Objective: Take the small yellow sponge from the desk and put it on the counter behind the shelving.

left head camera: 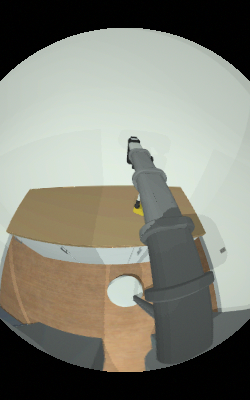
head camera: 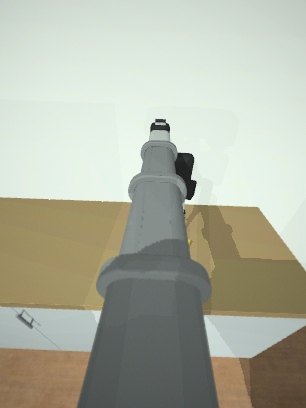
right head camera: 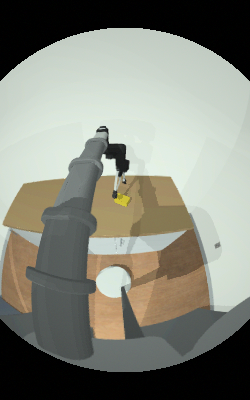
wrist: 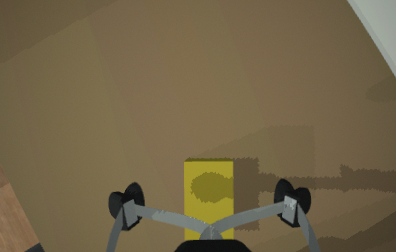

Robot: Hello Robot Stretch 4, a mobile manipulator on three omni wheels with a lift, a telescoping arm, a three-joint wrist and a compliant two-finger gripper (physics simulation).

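Where they show: gripper, fingertip midpoint: [left head camera: 139, 200] [right head camera: 119, 190] [wrist: 208, 196]; robot's base, origin of the base link: [left head camera: 124, 290] [right head camera: 113, 280].
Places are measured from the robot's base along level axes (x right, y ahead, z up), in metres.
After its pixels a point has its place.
The small yellow sponge [head camera: 190, 242] @[x 0.158, y 0.599, z 0.926 m] [left head camera: 138, 210] @[x 0.086, y 0.583, z 0.920 m] [right head camera: 122, 200] @[x 0.110, y 0.579, z 0.928 m] [wrist: 220, 167] @[x 0.076, y 0.641, z 0.928 m] lies flat on the brown top of the counter [head camera: 50, 250] @[x -0.464, y 0.547, z 0.883 m] [left head camera: 60, 215] @[x -0.524, y 0.553, z 0.883 m] [right head camera: 50, 205] @[x -0.500, y 0.568, z 0.880 m] [wrist: 150, 100] @[x -0.054, y 0.597, z 0.883 m]. In the head camera view the arm hides most of it. My gripper [right head camera: 120, 188] @[x 0.087, y 0.618, z 0.993 m] [wrist: 208, 196] @[x 0.087, y 0.618, z 0.993 m] is open and points down above the sponge. In the wrist view its two black fingertips stand wide apart on either side of the sponge, with a gap on each side, and do not touch it. The near end of the sponge is hidden by the gripper body. The shelving does not show.
A pale wall [head camera: 65, 150] @[x -0.485, y 0.940, z 1.194 m] rises behind the counter. The counter has white fronts with a handle [head camera: 25, 319]. A pale round disc [left head camera: 125, 291] @[x 0.005, y -0.005, z 0.187 m] [right head camera: 114, 281] @[x 0.016, y 0.003, z 0.187 m] shows in front of it, over the wooden floor [left head camera: 60, 295] @[x -0.864, y -0.183, z -0.028 m]. The telescoping arm [head camera: 155, 220] @[x -0.001, y 0.219, z 1.408 m] reaches across the counter.
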